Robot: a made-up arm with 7 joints.
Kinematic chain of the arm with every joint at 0, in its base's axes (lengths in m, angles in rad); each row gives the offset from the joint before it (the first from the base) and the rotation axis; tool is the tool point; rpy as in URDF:
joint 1: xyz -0.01 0 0.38 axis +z
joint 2: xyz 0.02 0.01 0 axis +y
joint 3: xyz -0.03 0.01 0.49 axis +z
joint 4: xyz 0.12 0.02 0 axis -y
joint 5: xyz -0.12 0 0.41 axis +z
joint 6: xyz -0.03 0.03 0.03 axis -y
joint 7: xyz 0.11 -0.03 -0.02 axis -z
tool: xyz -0.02 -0.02 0 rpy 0.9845 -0.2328 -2.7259
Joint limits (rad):
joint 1: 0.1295..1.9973
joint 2: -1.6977..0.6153
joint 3: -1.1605..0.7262
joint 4: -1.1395..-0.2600
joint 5: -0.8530..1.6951
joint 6: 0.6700..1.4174
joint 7: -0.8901..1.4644
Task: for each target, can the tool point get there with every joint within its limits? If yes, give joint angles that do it. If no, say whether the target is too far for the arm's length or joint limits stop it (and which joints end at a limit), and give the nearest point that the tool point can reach.
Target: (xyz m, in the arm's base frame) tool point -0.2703 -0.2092 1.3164
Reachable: yes | joints 1.4303 -0.6142 0.4527 -0.7917 0.8047 1.1383 0.5925
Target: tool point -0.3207 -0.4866 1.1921
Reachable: yes | joints 0.6286 -0.8652 -0.7001 -0.6617 0.3510 1.1461 -0.1205
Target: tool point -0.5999 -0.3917 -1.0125
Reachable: no: too far | nearest point -0.8205 -0.5382 0.2391 | short by 1.279 m
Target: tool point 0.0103 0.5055 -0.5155
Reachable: no: joint limits stop it (at a limit: joint 2, joint 4, joint 6, joint 7) | nearest point 0.0249 0.8701 0.6805 | short by 1.250 m
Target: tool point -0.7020 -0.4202 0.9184
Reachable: yes | joints 0.6963 -1.3564 0.2562 -0.7474 -0.1502 0.9770 0.2862
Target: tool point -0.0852 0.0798 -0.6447
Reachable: no: joint limits stop it (at a limit: joint 1, joint 2, joint 3, joint 4, joint 5, joint 6, joint 7) | nearest point -0.9823 0.0150 0.2568 | short by 1.273 m
